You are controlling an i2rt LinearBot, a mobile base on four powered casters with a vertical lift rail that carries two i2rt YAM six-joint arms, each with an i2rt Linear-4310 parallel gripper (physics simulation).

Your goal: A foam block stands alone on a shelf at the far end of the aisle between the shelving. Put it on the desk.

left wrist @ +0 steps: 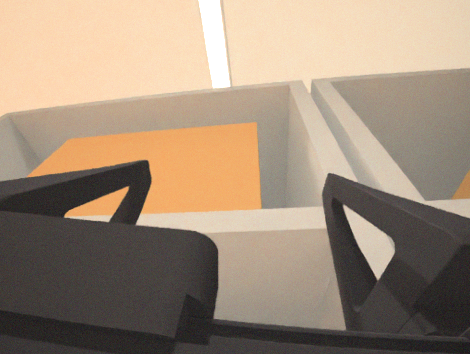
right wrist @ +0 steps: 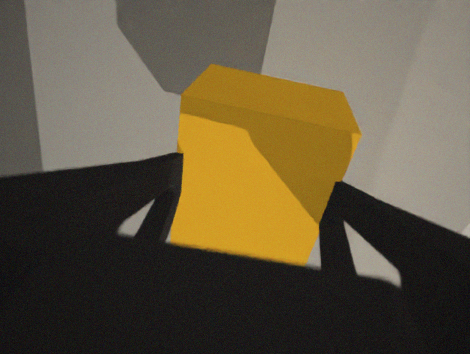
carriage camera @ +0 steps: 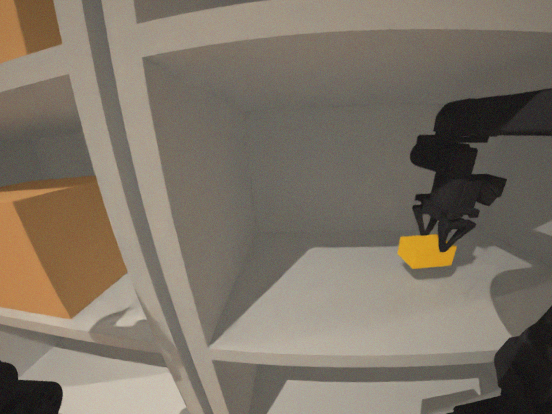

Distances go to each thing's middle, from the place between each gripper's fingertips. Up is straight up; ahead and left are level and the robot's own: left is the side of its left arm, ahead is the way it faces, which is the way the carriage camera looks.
Now: the yellow foam block (carriage camera: 419, 251) 220 mm ahead of my left hand, 670 mm to the right of it and 270 mm below it.
Now: the yellow foam block 2 cm below my right hand and 1 cm to the left of it.
